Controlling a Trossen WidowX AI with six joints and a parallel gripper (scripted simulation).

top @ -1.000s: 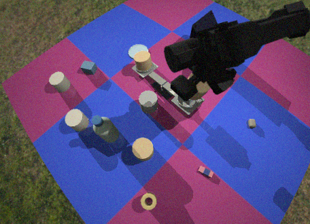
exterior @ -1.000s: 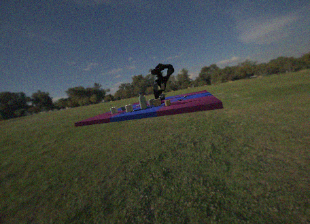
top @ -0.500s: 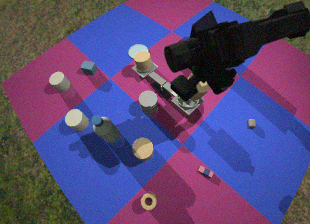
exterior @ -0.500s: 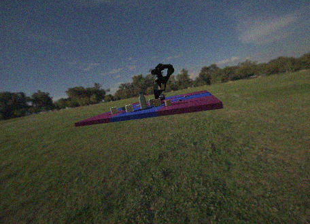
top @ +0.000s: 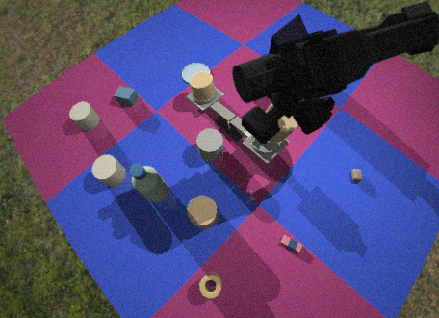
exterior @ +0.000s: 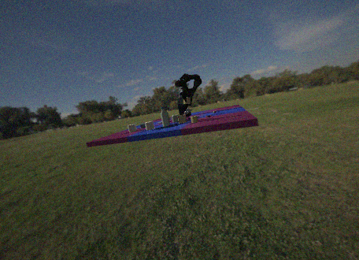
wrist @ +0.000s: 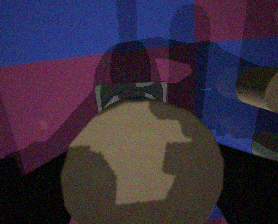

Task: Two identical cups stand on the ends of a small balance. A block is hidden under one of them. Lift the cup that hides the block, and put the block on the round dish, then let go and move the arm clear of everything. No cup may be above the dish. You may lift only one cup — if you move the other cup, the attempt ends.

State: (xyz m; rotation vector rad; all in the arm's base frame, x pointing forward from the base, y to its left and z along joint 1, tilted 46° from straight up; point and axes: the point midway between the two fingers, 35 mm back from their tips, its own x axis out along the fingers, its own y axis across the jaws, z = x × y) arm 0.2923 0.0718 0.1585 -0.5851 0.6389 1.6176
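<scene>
The grey block lies 10 mm to the right of my gripper tip and 80 mm below it. Round my gripper tip: balance 10 mm ahead, 140 mm to the right, 130 mm below; then grey cylinder 120 mm ahead, 130 mm to the right, 130 mm below; then balance beam 10 mm ahead, 140 mm to the right, 150 mm below.
</scene>
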